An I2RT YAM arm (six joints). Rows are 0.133 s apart.
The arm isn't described. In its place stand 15 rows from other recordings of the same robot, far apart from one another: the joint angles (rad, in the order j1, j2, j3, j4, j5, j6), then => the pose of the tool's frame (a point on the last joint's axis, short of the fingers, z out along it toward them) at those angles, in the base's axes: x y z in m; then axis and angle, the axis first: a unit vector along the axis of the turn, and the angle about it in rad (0 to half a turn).
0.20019 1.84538 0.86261 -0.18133 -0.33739 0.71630 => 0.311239 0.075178 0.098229 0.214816 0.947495 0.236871 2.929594
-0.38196 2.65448 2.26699 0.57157 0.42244 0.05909 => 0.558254 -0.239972 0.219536 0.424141 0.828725 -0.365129 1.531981
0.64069 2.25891 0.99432 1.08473 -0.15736 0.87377 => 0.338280 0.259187 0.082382 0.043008 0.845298 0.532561 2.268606
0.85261 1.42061 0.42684 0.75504 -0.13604 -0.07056 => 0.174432 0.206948 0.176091 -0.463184 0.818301 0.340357 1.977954
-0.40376 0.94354 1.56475 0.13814 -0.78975 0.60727 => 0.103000 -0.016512 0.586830 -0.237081 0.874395 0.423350 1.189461
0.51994 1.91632 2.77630 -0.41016 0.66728 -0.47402 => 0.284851 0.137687 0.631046 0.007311 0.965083 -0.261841 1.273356
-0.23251 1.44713 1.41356 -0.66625 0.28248 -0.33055 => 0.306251 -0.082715 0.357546 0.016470 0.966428 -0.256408 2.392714
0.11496 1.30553 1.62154 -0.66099 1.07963 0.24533 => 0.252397 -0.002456 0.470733 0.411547 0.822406 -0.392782 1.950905
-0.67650 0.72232 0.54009 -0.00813 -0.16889 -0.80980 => 0.144780 -0.108568 0.282004 -0.121884 0.887834 -0.443728 2.068507
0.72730 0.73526 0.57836 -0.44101 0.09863 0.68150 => 0.126335 0.107755 0.249970 0.003056 0.956563 0.291509 2.353323
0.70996 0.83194 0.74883 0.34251 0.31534 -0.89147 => 0.155522 0.119107 0.375777 -0.542589 0.798401 -0.261060 1.381110
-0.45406 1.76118 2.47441 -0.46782 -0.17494 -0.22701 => 0.291884 -0.135566 0.604899 0.001540 0.945862 -0.324565 1.420562
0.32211 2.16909 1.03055 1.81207 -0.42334 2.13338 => 0.383353 0.143356 0.200716 0.221788 0.420079 0.879968 2.717426
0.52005 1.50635 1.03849 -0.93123 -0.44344 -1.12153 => 0.223995 0.145867 0.215421 -0.731709 0.655620 0.186450 2.850977
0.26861 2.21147 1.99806 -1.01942 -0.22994 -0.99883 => 0.447117 0.131491 0.229382 -0.607236 0.793136 0.046890 2.746154
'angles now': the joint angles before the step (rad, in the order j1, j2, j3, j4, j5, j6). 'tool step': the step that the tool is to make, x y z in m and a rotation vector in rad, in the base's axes. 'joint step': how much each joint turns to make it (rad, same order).
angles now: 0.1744 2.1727 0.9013 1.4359 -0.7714 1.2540
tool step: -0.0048 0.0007 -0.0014 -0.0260 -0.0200 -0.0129
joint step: 0.0047 -0.0109 -0.0231 -0.0029 0.0129 -0.0437
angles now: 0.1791 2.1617 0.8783 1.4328 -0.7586 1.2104
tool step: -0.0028 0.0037 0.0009 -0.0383 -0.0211 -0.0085
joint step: 0.0115 -0.0183 -0.0113 -0.0343 0.0142 -0.0600
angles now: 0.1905 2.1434 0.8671 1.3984 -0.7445 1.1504
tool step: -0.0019 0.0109 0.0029 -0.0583 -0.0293 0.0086
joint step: 0.0292 -0.0249 0.0023 -0.0693 0.0141 -0.0876
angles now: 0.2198 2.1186 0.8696 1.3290 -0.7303 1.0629
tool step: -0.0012 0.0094 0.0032 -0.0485 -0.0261 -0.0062
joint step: 0.0259 -0.0216 0.0050 -0.0603 0.0287 -0.0731
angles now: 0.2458 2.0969 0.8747 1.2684 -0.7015 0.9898
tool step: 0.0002 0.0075 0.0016 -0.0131 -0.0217 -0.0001
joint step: 0.0195 0.0001 0.0101 -0.0081 0.0188 -0.0248
